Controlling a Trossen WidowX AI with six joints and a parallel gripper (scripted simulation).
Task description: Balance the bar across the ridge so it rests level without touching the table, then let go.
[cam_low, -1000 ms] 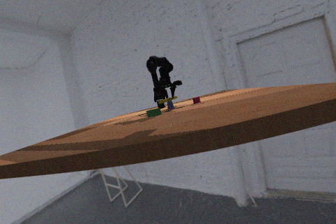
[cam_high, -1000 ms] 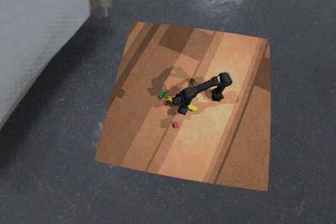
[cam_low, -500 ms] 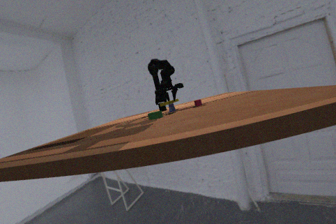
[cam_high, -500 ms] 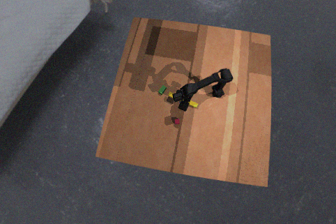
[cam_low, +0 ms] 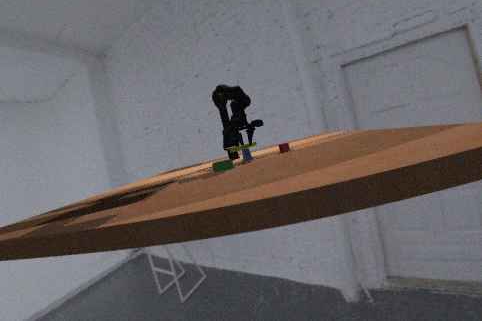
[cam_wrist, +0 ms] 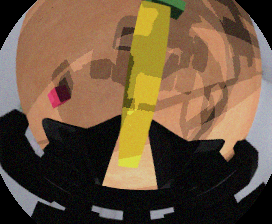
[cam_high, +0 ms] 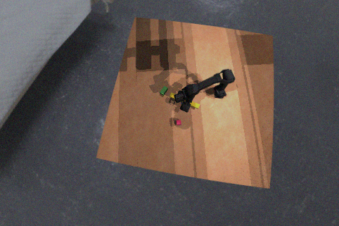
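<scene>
The yellow bar lies 3 cm ahead of my gripper tip and 1 cm to the right of it. The rest, counted from my gripper tip: red block 16 cm to the left, 5 cm ahead, 4 cm below; then green block 20 cm ahead, 7 cm to the right, 4 cm below.
</scene>
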